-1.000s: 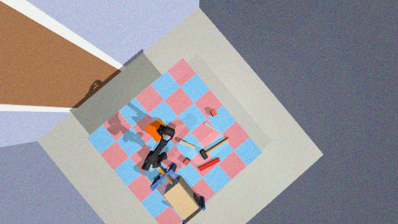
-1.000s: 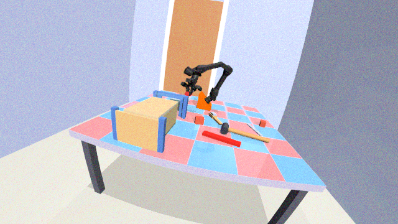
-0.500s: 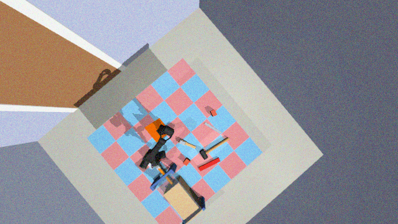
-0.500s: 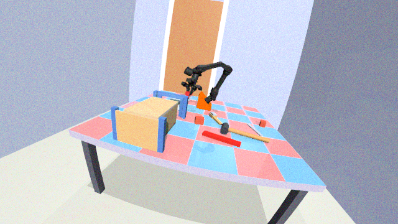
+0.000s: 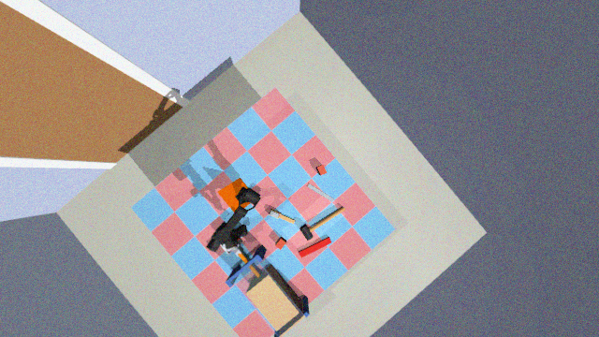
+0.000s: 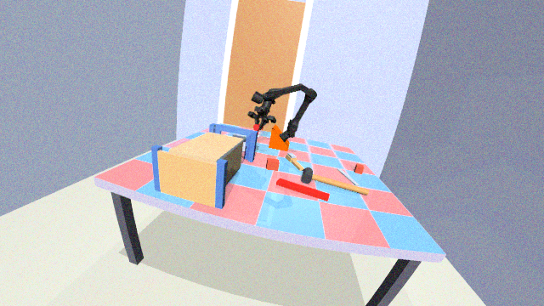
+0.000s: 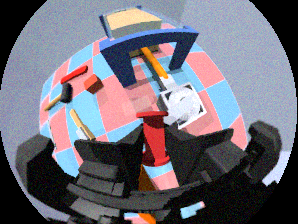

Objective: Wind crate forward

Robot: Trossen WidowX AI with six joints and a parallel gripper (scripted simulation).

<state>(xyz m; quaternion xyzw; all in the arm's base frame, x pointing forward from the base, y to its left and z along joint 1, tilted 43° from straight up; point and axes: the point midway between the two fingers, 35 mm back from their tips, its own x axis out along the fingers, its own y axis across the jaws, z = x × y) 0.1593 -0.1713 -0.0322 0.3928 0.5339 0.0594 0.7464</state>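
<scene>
The blue steel frame lies 170 mm ahead of my gripper tip, 90 mm to the right of it and 30 mm below it. From my gripper tip the other things lie so: winch: 100 mm to the right, 100 mm below; then dark red knob: 10 mm behind; then brush: 90 mm ahead, 260 mm to the left, 120 mm below.
</scene>
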